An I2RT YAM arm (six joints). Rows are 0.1 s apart.
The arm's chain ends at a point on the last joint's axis. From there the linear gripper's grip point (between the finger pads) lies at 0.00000 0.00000 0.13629 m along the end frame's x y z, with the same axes.
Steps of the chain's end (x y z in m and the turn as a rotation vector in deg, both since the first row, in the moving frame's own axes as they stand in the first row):
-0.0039 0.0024 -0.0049 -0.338 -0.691 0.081
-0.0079 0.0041 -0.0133 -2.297 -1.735 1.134
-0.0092 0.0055 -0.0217 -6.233 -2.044 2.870
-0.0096 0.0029 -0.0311 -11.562 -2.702 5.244
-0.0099 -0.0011 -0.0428 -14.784 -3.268 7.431
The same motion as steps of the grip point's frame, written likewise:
-0.0055 0.0032 -0.0049 -0.338 -0.691 0.081
-0.0121 0.0095 -0.0135 -2.297 -1.735 1.134
-0.0144 0.0202 -0.0226 -6.233 -2.044 2.870
-0.0172 0.0299 -0.0340 -11.562 -2.702 5.244
-0.0198 0.0331 -0.0475 -14.784 -3.268 7.431

